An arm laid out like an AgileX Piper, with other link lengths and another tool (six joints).
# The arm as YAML. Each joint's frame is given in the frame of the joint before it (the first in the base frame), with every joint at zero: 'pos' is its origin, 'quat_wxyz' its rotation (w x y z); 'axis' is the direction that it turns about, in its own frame. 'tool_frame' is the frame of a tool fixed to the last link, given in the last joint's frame.
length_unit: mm
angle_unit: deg
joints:
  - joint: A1
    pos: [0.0, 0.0, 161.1]
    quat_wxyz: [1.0, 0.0, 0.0, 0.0]
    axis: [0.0, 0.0, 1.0]
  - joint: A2
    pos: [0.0, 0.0, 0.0]
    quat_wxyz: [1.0, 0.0, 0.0, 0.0]
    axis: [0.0, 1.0, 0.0]
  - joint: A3
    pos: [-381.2, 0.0, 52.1]
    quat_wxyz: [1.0, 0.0, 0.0, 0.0]
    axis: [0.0, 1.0, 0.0]
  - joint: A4
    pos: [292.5, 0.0, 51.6]
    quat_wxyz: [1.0, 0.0, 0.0, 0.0]
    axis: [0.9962, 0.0, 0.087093]
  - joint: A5
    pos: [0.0, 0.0, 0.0]
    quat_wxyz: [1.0, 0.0, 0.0, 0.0]
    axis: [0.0, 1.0, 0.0]
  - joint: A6
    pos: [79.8, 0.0, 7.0]
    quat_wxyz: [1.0, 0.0, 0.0, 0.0]
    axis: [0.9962, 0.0, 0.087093]
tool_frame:
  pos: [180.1, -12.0, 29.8]
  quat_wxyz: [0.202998, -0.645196, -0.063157, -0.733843]
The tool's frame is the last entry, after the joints.
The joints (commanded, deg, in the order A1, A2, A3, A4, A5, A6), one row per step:
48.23 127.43 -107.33 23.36 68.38 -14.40
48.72 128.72 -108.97 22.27 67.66 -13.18
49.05 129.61 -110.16 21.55 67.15 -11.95
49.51 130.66 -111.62 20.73 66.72 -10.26
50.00 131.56 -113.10 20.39 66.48 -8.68
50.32 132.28 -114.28 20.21 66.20 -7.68
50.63 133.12 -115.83 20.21 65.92 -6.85
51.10 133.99 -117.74 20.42 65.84 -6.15
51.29 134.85 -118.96 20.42 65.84 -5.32
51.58 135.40 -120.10 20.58 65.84 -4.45
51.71 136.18 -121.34 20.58 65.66 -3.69
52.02 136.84 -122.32 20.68 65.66 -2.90
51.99 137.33 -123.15 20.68 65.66 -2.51
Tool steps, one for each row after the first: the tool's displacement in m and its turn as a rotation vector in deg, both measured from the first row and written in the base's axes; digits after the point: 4 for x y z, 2 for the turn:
0.0062 0.0074 -0.0053 -0.20 -1.09 -0.62
0.0107 0.0128 -0.0086 -0.31 -1.74 -1.44
0.0147 0.0193 -0.0122 -0.48 -2.32 -2.49
0.0164 0.0269 -0.0135 -0.31 -2.55 -3.48
0.0183 0.0332 -0.0144 -0.01 -2.80 -4.14
0.0208 0.0412 -0.0140 0.63 -3.11 -4.71
0.0214 0.0515 -0.0117 1.56 -3.36 -4.98
0.0228 0.0566 -0.0140 1.73 -3.27 -5.56
0.0226 0.0625 -0.0130 2.19 -3.16 -6.11
0.0252 0.0678 -0.0141 2.59 -3.24 -6.75
0.0242 0.0730 -0.0156 2.81 -3.04 -7.18
0.0267 0.0754 -0.0160 3.03 -3.08 -7.57

